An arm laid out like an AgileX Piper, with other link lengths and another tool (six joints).
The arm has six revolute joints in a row. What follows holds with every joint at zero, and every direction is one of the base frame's.
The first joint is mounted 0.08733 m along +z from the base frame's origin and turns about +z.
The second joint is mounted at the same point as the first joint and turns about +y.
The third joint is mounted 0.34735 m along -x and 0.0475 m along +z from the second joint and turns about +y.
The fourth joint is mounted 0.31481 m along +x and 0.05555 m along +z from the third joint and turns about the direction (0.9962, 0, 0.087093).
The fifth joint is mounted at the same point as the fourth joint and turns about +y.
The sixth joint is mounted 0.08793 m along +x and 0.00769 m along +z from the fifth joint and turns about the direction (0.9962, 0, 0.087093).
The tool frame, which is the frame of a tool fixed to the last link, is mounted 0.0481 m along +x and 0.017 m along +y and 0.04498 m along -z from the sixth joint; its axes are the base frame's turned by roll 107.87, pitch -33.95 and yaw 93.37 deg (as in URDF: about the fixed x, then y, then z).
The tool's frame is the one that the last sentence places.
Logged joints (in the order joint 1, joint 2, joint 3, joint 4, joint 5, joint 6), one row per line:
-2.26 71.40 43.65 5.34 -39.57 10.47
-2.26 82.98 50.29 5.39 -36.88 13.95
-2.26 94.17 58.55 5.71 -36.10 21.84
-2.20 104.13 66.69 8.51 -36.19 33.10
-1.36 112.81 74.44 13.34 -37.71 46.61
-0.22 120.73 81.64 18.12 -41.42 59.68
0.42 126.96 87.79 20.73 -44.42 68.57
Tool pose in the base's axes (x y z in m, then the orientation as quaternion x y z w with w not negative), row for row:
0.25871 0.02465 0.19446 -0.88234 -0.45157 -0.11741 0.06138
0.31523 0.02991 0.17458 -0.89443 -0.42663 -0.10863 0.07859
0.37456 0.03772 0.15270 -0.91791 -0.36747 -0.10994 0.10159
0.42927 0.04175 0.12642 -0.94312 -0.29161 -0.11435 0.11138
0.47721 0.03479 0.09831 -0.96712 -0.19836 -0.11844 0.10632
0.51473 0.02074 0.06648 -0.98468 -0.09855 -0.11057 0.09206
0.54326 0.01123 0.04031 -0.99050 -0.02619 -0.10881 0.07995
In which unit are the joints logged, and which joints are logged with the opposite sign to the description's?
The joints are logged in degrees. Opposite sign: joint 1, joint 3, joint 4, joint 5.
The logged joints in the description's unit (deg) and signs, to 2 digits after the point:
2.26 71.40 -43.65 -5.34 39.57 10.47
2.26 82.98 -50.29 -5.39 36.88 13.95
2.26 94.17 -58.55 -5.71 36.10 21.84
2.20 104.13 -66.69 -8.51 36.19 33.10
1.36 112.81 -74.44 -13.34 37.71 46.61
0.22 120.73 -81.64 -18.12 41.42 59.68
-0.42 126.96 -87.79 -20.73 44.42 68.57

